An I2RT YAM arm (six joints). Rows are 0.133 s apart.
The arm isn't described. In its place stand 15 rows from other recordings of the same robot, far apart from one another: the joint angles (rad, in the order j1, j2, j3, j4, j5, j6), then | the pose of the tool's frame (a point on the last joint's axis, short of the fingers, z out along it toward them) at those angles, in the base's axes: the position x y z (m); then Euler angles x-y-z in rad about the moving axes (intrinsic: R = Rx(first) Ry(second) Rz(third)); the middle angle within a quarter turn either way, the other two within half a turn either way.
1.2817 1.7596 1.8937 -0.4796 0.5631 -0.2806 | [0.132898 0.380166 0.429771 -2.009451 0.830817 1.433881]
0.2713 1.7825 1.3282 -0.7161 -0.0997 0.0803 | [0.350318 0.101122 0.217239 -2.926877 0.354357 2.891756]
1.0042 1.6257 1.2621 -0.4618 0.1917 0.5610 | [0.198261 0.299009 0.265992 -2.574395 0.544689 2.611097]
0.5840 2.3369 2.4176 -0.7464 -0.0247 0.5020 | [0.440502 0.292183 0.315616 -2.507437 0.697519 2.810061]
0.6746 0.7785 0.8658 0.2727 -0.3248 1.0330 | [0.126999 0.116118 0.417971 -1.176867 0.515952 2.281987]
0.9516 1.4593 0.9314 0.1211 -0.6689 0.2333 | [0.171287 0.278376 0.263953 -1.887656 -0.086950 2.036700]
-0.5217 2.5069 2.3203 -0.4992 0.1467 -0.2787 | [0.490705 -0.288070 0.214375 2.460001 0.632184 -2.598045]
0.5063 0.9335 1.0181 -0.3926 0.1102 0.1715 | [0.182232 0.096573 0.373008 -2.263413 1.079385 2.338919]
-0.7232 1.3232 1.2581 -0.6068 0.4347 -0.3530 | [0.205142 -0.201086 0.347223 2.194002 0.256262 -2.427209]
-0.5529 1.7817 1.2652 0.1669 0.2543 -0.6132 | [0.352575 -0.228099 0.265686 2.017769 0.696715 -2.573857]
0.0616 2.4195 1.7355 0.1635 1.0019 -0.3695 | [0.527598 0.002492 0.133344 1.889436 0.544910 -2.559556]
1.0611 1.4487 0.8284 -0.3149 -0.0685 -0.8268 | [0.137950 0.251793 0.193816 -2.540631 0.231283 1.159196]
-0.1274 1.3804 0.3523 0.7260 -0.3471 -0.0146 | [0.250064 -0.019822 0.161943 -2.467895 1.204674 2.525245]
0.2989 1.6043 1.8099 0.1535 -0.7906 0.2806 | [0.326224 0.126998 0.520913 -1.294909 0.433500 1.472299]
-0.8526 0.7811 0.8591 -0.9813 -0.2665 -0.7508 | [0.098637 -0.098624 0.293192 2.791819 0.632620 -3.017144]
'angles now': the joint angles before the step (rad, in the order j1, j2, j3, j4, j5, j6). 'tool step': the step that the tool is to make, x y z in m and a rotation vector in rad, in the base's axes. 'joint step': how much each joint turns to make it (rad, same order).
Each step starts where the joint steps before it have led.
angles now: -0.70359 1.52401 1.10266 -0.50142 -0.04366 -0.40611
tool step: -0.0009 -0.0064 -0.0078 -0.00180 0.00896 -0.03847
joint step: -0.01459 0.02059 -0.01030 0.02577 0.02013 0.01475
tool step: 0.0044 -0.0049 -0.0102 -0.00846 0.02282 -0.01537
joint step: 0.00046 0.03711 -0.00162 0.02711 0.02661 0.00000
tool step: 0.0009 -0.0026 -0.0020 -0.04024 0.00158 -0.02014
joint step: -0.00014 0.00438 -0.01069 0.04041 0.03708 -0.00283
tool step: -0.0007 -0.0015 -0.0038 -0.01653 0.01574 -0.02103
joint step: -0.00157 0.00622 -0.00921 0.01438 0.02994 0.00151
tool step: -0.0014 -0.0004 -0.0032 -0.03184 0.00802 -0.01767
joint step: -0.00007 -0.00285 -0.02076 0.03323 0.03387 -0.00414
